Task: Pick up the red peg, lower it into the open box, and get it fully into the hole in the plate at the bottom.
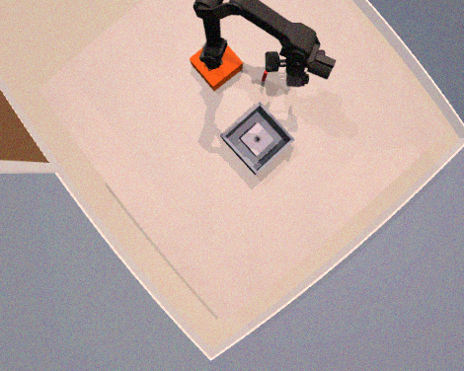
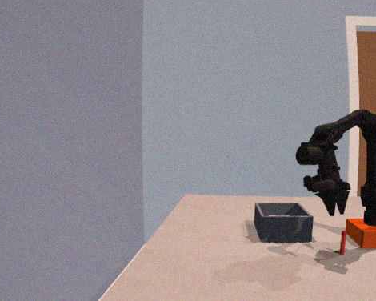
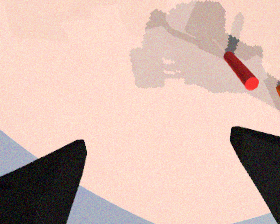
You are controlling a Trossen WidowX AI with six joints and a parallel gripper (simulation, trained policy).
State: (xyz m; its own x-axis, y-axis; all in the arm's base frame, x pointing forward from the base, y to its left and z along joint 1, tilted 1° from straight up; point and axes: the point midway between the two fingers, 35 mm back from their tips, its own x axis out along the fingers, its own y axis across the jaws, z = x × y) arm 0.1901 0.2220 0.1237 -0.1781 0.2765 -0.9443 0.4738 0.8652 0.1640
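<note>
Right now my gripper tip is 4 cm past the red peg, 7 cm to the left of it and 12 cm above it. Round my gripper tip: plate: 17 cm ahead, 22 cm to the right, 11 cm below; then grey box: 17 cm ahead, 22 cm to the right, 13 cm below.
</note>
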